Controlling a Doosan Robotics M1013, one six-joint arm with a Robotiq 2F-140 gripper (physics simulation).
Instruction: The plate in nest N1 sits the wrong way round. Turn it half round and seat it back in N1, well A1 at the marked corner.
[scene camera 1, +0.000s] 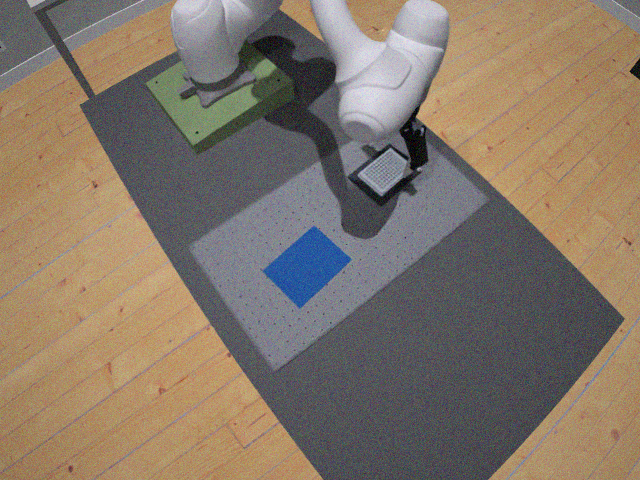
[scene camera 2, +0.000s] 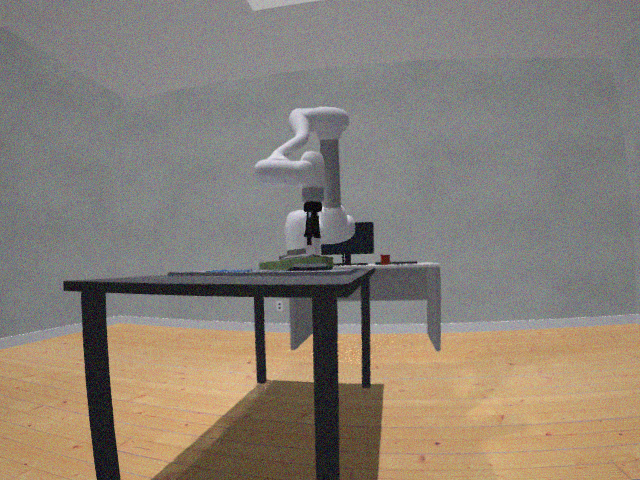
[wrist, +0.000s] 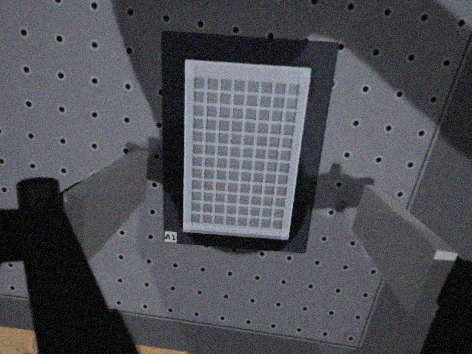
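Note:
The light grey well plate (scene camera 1: 384, 171) (wrist: 241, 152) lies flat in the black nest (scene camera 1: 382, 200) (wrist: 173, 110). A small white A1 label (wrist: 170, 237) marks the nest's lower left corner in the wrist view. Which of the plate's own corners is well A1 cannot be told. My gripper (scene camera 2: 312, 248) (wrist: 252, 191) is open and empty, pointing down above the plate. In the wrist view one finger stands to the left of the nest and the other to the right. In the scene camera 1 view the arm hides part of the gripper.
The nest stands on a grey perforated board (scene camera 1: 248, 248) on the dark table (scene camera 1: 439, 335) (scene camera 2: 206, 287). A blue rectangle (scene camera 1: 307, 267) lies on the board. The arm's base stands on a green block (scene camera 1: 222, 121) (scene camera 2: 273, 264). A desk with a monitor (scene camera 2: 363, 237) and a red cup (scene camera 2: 385, 259) stands behind.

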